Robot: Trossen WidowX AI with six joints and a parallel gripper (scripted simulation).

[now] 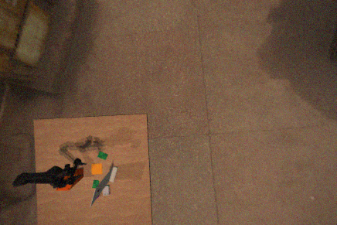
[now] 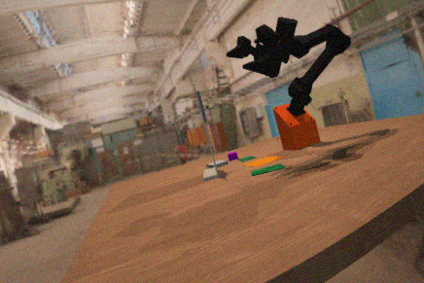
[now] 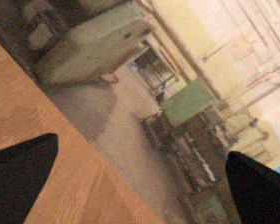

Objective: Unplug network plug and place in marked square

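The grey network plug is 260 mm to the right of my gripper tip, 90 mm below it and 30 mm ahead of it. Also, from my gripper tip: orange marked square 340 mm below, 190 mm to the right, 130 mm behind; then purple block 470 mm to the right, 330 mm below, 140 mm behind; then thin upright panel 260 mm to the right, 190 mm below, 50 mm ahead.
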